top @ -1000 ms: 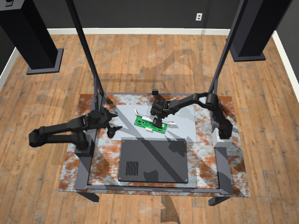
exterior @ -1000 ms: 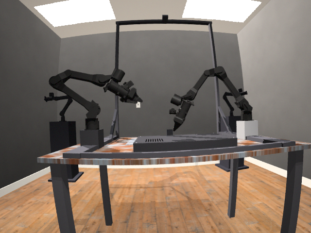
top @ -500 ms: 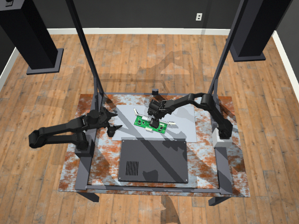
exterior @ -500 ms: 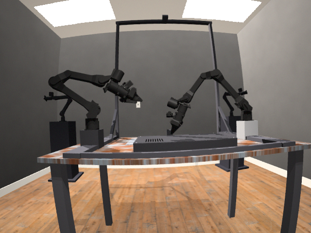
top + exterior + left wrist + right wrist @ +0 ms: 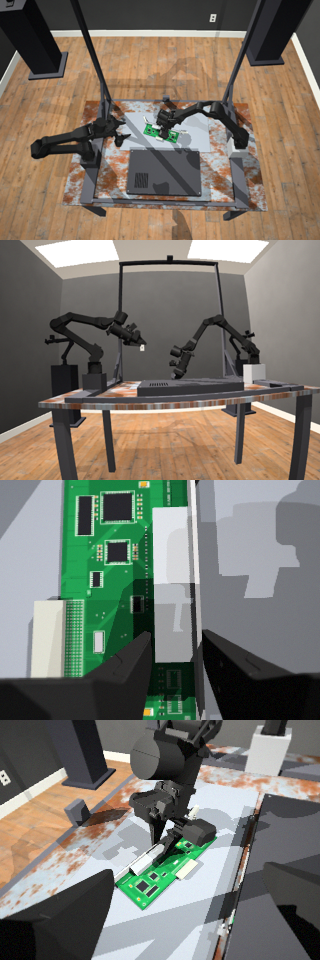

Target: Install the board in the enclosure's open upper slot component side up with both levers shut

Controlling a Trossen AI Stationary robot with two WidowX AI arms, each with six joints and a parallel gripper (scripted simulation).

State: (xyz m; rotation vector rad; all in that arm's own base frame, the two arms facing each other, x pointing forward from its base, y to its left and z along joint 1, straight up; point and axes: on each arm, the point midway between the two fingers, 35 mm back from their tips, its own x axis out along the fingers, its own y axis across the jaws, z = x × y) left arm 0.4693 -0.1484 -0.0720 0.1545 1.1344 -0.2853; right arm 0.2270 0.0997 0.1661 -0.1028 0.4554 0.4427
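My left gripper is now 5 cm above the pale grey mat, 1 cm to the right of it and 1 cm short of it. From my left hand the other things lie so: dark enclosure 28 cm ahead, 2 cm to the right, 1 cm below.
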